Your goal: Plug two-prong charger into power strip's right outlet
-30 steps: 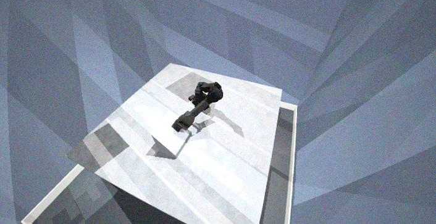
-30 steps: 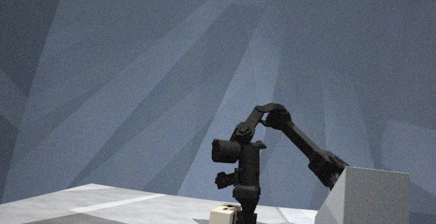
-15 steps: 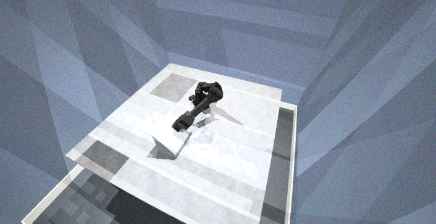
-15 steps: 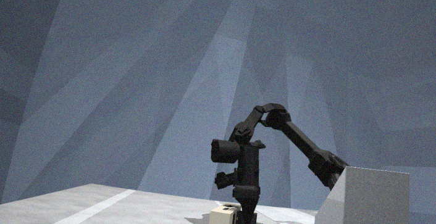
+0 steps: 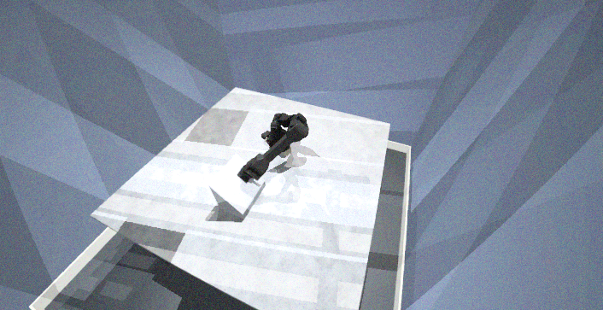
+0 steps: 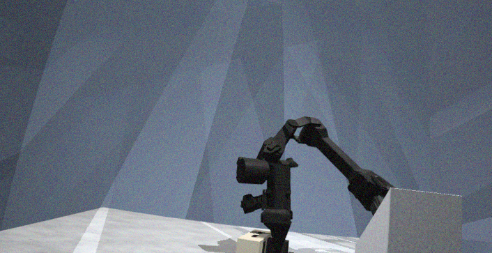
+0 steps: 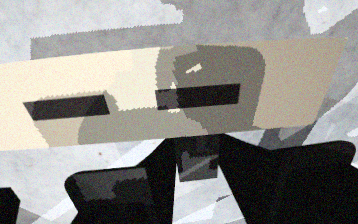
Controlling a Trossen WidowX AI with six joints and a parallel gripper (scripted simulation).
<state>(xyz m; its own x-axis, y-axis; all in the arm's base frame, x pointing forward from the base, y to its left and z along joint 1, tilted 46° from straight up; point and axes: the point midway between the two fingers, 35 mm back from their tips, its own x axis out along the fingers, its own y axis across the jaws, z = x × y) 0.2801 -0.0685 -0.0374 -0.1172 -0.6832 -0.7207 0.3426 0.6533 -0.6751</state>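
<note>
The dark charger is 2 cm ahead of my gripper tip, 1 cm to the right of it and 1 cm above it.
</note>
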